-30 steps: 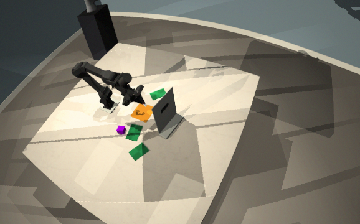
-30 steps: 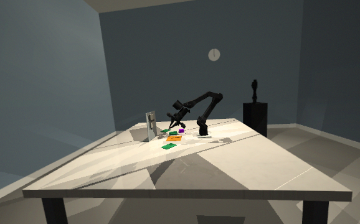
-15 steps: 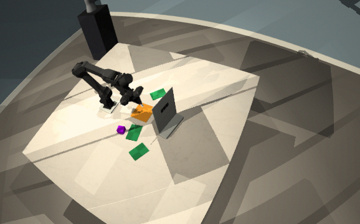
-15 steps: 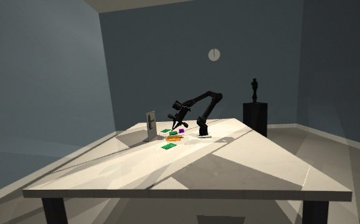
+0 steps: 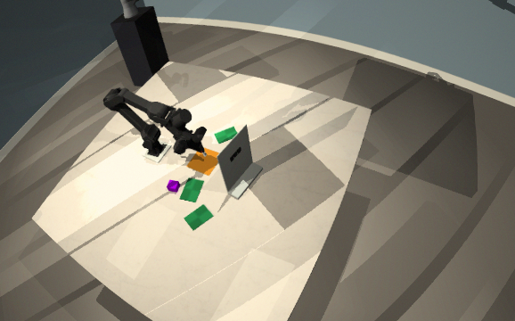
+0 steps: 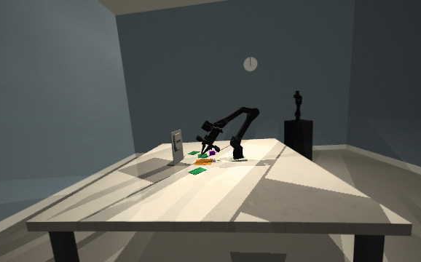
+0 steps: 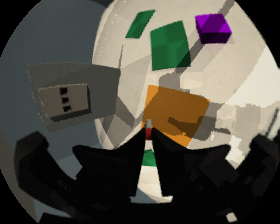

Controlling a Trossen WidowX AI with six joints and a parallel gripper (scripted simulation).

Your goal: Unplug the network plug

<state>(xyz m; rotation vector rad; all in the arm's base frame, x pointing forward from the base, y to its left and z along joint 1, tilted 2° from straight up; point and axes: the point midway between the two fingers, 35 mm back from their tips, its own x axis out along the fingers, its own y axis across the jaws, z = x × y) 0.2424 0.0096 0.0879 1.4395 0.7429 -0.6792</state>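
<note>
Now: the orange marked square 6 cm below my gripper tip and 1 cm behind it. Also, from my gripper tip: red plug: right at my gripper tip; then upright grey panel: 18 cm ahead, 5 cm to the right, 4 cm above.
</note>
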